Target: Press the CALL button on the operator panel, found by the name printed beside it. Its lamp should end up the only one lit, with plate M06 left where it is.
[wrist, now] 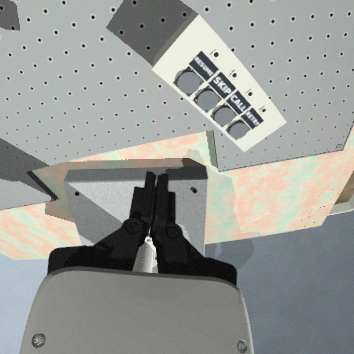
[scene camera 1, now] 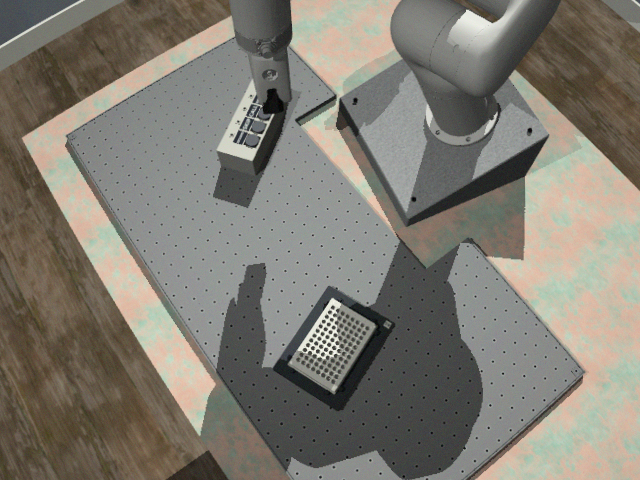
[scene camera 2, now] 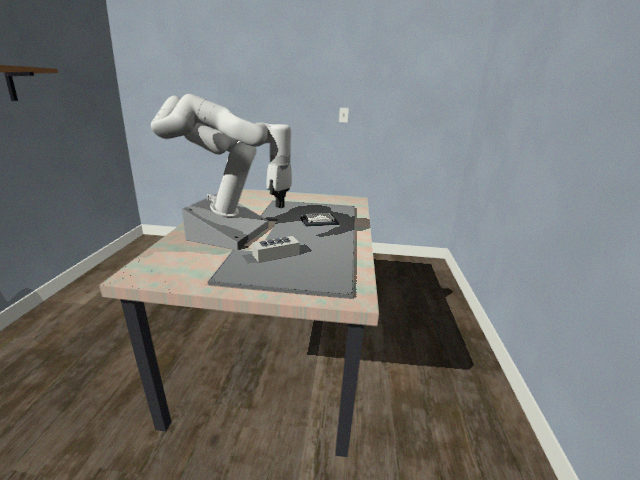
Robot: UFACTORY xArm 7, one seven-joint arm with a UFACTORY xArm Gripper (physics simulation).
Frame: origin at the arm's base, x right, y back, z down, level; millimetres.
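Seen in the pictures: gripper, fingertip midpoint: point(wrist: 154, 184) point(scene camera 1: 273, 109) point(scene camera 2: 280, 207); arm's base at its link origin: point(scene camera 1: 461, 113) point(scene camera 2: 224, 209).
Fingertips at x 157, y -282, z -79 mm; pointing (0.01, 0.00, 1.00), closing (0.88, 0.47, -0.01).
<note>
Pixels of each thing's middle, then the offset from my fingertips to it. "spot": a spot on its surface instead. Level surfaces: height alone.
- operator panel at the middle of its body: point(wrist: 223, 88) point(scene camera 1: 253, 126) point(scene camera 2: 276, 248) dx +80, dy +1, dz +139 mm
- CALL button at the middle of its body: point(wrist: 223, 114) point(scene camera 1: 264, 114) dx +73, dy +24, dz +114 mm
- white well plate at the middle of its body: point(scene camera 1: 333, 345) point(scene camera 2: 319, 217) dx -322, dy -134, dz +148 mm
- dark holder at a spot on its surface: point(scene camera 1: 310, 384) spot: dx -348, dy -199, dz +155 mm
- perforated grey board at its surface level: dz +167 mm
- green table at its surface level: dz +179 mm
The operator panel point(scene camera 1: 235, 164) point(scene camera 2: 279, 251) point(wrist: 182, 47) is a pale box with four round grey buttons. In the wrist view the CALL button point(wrist: 223, 115) lies between SKIP and RETRY, beside its printed name. The small lamps by the labels all look dark. My gripper point(scene camera 1: 272, 108) point(scene camera 2: 279, 206) point(wrist: 154, 184) is shut and empty. It hangs above the panel's height; in scene camera 1 it overlaps the panel's far end, hiding RETRY and partly CALL. A white well plate point(scene camera 1: 333, 346) point(scene camera 2: 319, 218) sits in a dark holder point(scene camera 1: 310, 384); its name cannot be read.
The arm's grey wedge base point(scene camera 1: 382, 149) point(scene camera 2: 211, 232) point(wrist: 95, 195) stands beside the perforated grey board point(scene camera 1: 180, 222) point(scene camera 2: 320, 273) that bears the panel and plate holder. The board lies on a pink and green table point(scene camera 1: 584, 248) point(scene camera 2: 149, 273). The arm's shadow falls across the board near the plate.
</note>
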